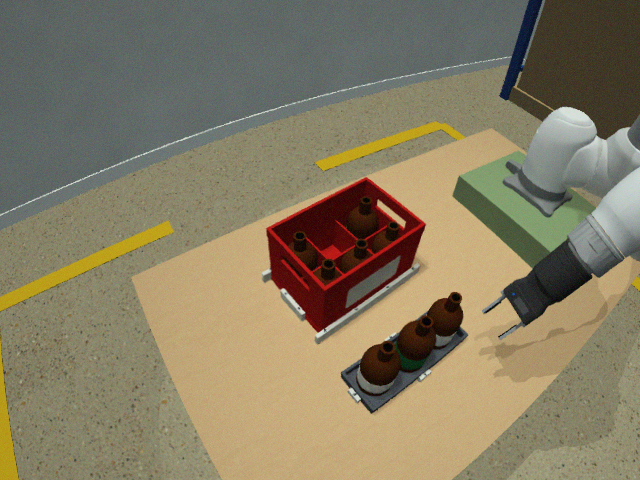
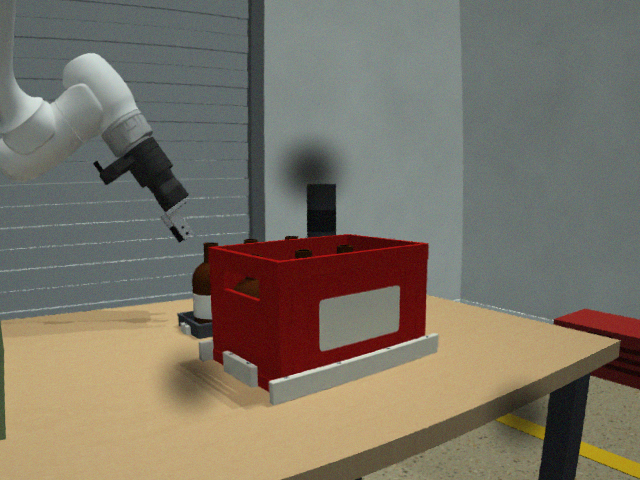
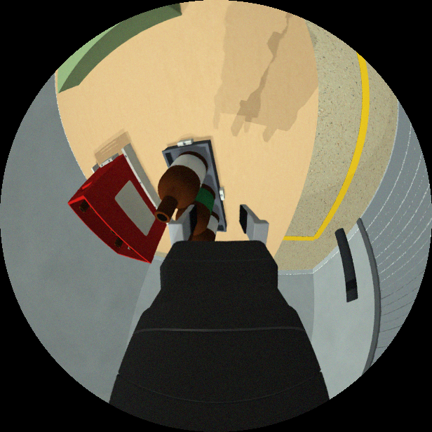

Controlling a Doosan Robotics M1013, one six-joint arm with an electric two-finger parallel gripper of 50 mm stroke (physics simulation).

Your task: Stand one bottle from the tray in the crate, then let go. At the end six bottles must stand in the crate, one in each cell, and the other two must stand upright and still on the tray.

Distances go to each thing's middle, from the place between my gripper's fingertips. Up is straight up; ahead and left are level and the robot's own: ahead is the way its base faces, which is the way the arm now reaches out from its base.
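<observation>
Positions relative to my hand: dark tray (image 1: 403, 380), 150 mm below, 80 mm to the right and 100 mm ahead; red crate (image 2: 311, 312), 70 mm below, 330 mm to the right and 90 mm ahead.
</observation>
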